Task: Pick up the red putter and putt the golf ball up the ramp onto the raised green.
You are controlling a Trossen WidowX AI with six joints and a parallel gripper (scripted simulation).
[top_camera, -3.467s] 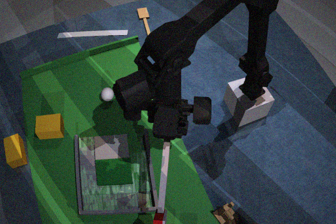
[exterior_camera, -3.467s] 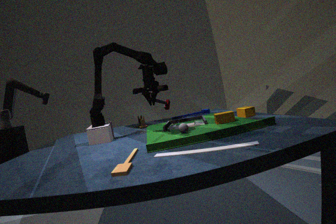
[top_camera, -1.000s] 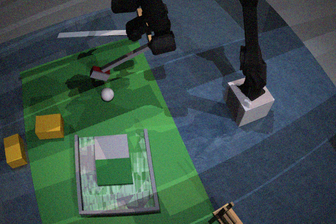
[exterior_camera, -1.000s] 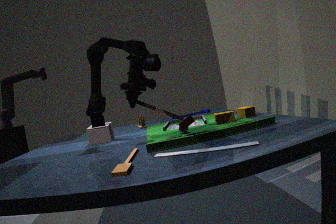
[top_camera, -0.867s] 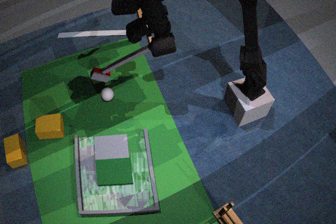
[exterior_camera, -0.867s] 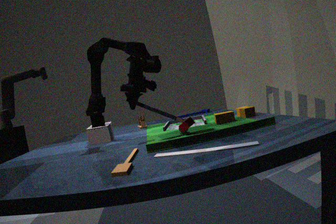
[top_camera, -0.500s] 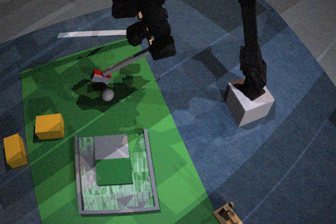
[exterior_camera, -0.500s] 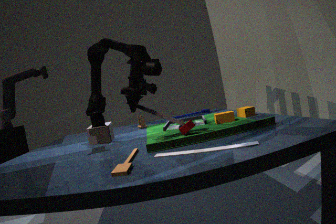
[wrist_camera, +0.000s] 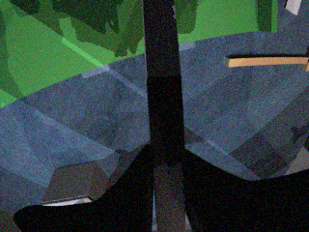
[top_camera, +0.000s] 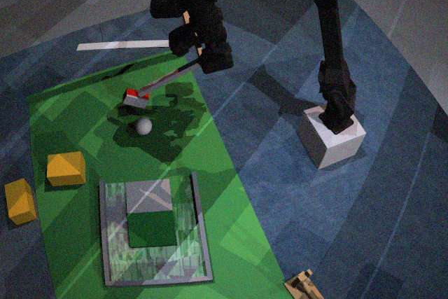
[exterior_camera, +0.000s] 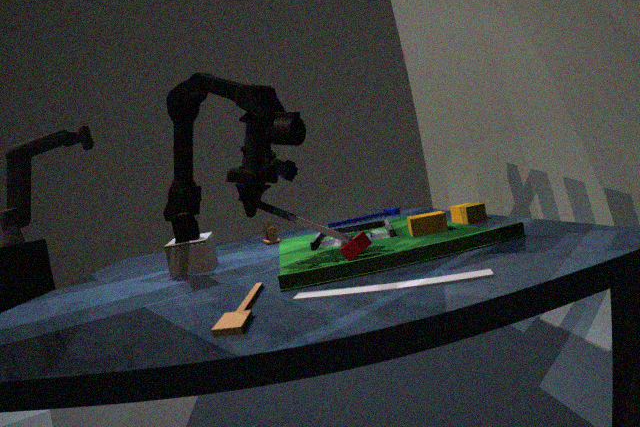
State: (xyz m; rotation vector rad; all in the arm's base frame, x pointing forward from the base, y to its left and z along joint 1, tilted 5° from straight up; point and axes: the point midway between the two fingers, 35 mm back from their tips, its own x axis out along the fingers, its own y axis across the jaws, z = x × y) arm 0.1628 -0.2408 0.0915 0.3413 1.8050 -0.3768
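The putter is 10 cm ahead of my gripper tip, 4 cm to the right of it and 4 cm below it. The rest, counted from my gripper tip: tan wooden paddle (26 cm to the right, 12 cm below, 7 cm behind); then white golf ball (21 cm ahead, 10 cm below, 1 cm to the right); then green course (31 cm ahead, 13 cm below, 12 cm to the left).
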